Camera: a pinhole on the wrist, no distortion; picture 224 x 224 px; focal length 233.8 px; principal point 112.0 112.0 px. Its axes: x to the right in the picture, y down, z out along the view. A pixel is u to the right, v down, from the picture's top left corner.
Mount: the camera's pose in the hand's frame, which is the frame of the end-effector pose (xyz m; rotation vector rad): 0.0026 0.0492 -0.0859 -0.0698 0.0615 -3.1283
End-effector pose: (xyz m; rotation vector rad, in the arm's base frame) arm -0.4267 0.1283 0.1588 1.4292 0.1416 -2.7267
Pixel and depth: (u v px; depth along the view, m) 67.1 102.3 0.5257
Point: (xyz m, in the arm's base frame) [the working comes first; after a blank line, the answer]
In the camera's frame: -0.1010 -0.0218 0.5257

-0.8495 0.0281 0.2981
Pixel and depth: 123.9 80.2 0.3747
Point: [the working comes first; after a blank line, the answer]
In the camera's frame: 0.0191 -0.0510 0.3747

-0.6562 0.0119 0.3191
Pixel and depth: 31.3 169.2 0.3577
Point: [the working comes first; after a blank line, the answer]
In the camera's frame: -0.1235 0.0875 0.3577

-0.7271 0.1486 0.1924
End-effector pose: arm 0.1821 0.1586 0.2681 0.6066 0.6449 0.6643
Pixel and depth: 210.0 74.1 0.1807
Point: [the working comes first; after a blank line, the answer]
In the camera's frame: 0.0757 -0.0293 0.1807

0.1862 0.1274 0.4024
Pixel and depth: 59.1 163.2 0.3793
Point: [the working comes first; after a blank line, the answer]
In the camera's frame: -0.0858 0.0831 0.3793

0.4651 0.1194 0.3843
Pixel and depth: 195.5 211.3 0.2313
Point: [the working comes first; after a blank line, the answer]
In the camera's frame: 0.0826 0.0982 0.2313

0.2631 0.0293 0.3446
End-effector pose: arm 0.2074 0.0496 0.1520 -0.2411 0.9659 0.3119
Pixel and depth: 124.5 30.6 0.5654
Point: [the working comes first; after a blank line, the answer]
In the camera's frame: 0.0302 -0.1969 0.5654

0.4970 0.4209 0.4089
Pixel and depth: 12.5 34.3 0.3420
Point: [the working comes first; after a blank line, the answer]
In the camera's frame: -0.1455 -0.1137 0.3420

0.4323 0.3003 0.1463
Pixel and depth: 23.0 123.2 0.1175
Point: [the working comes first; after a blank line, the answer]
In the camera's frame: -0.0447 0.0056 0.1175

0.2432 0.1042 0.1216
